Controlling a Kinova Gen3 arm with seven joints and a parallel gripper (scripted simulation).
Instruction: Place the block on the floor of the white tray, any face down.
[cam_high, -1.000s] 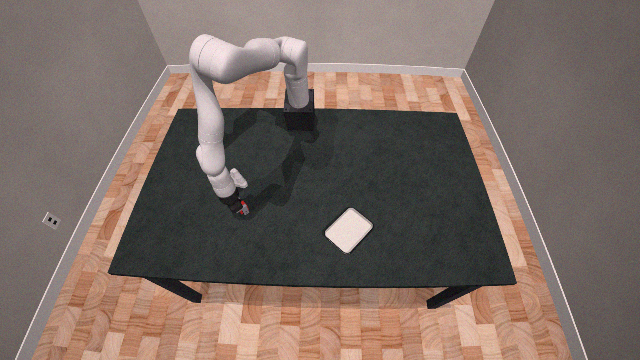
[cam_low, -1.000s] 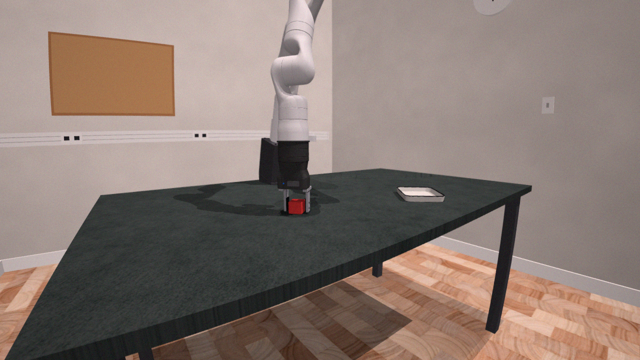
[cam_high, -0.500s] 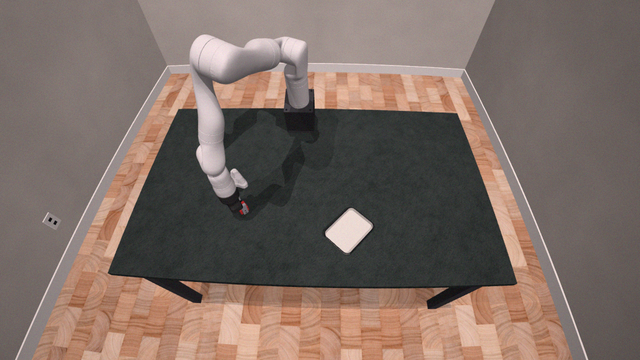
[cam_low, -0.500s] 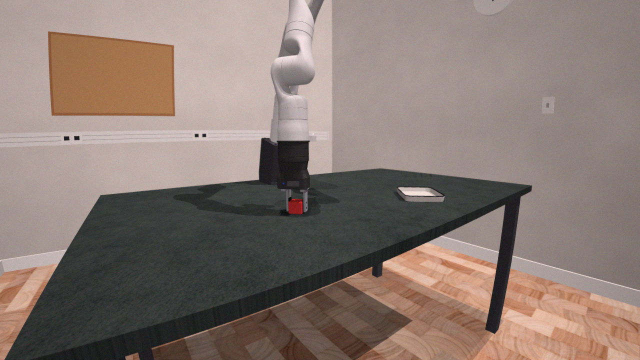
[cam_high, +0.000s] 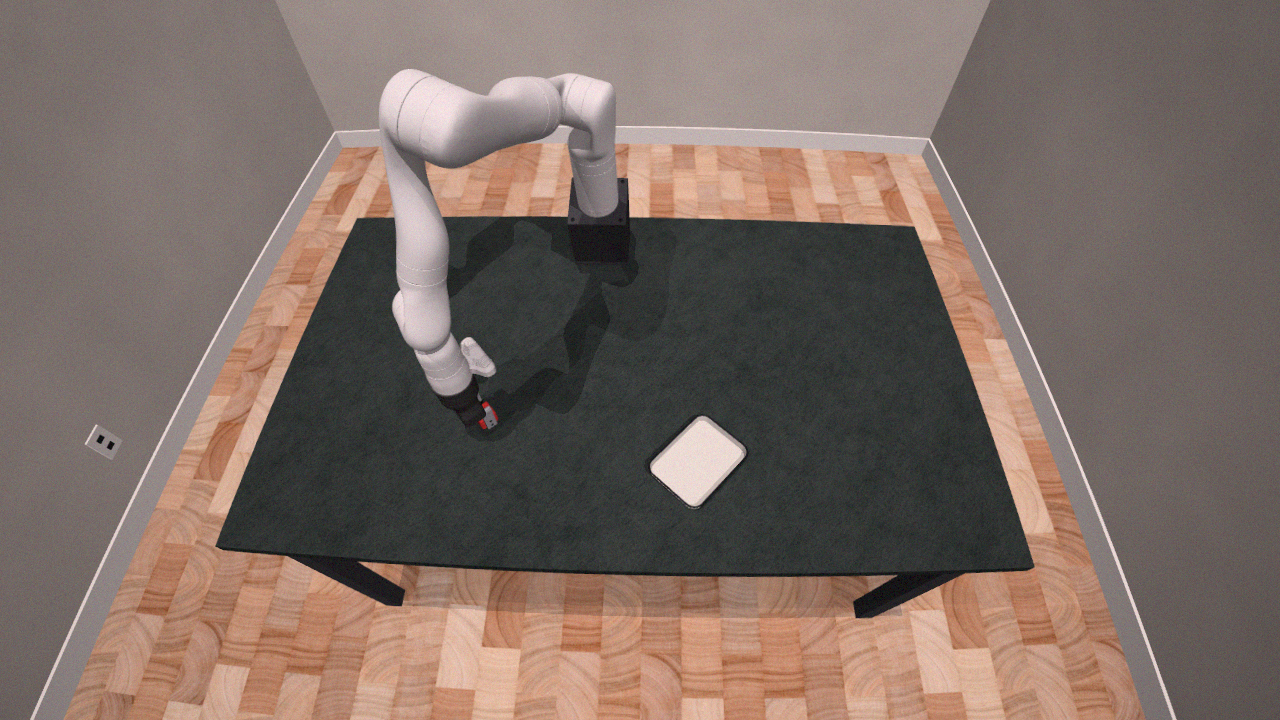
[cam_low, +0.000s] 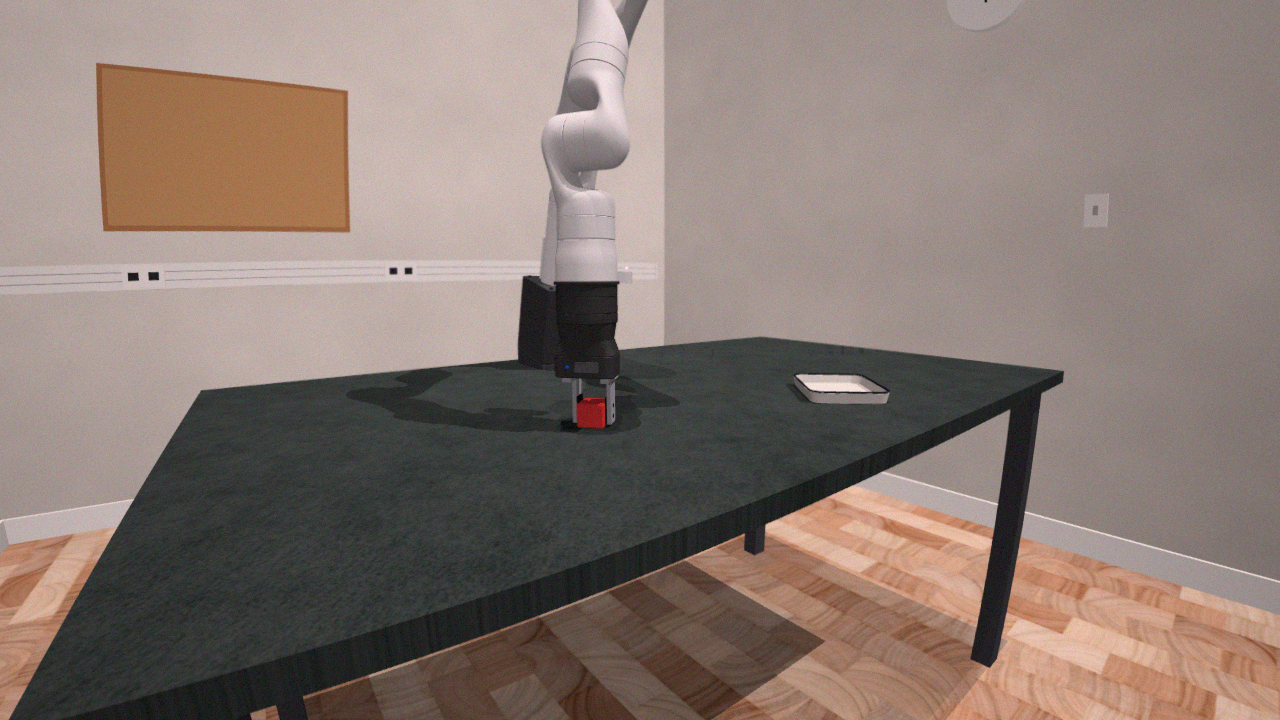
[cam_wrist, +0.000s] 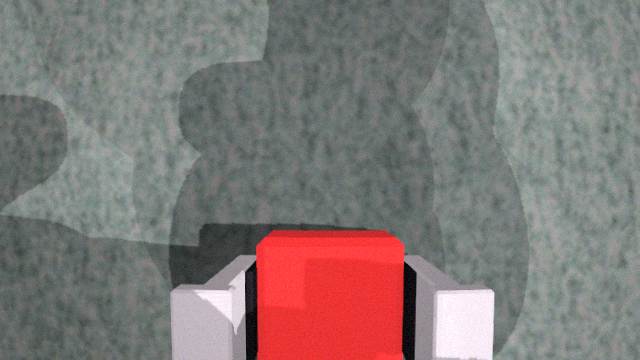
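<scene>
Now: the white tray 41 cm to the left of my hand, 14 cm ahead of it and 1 cm below it. The rest, counted from my hand: red block: 1 cm below.
</scene>
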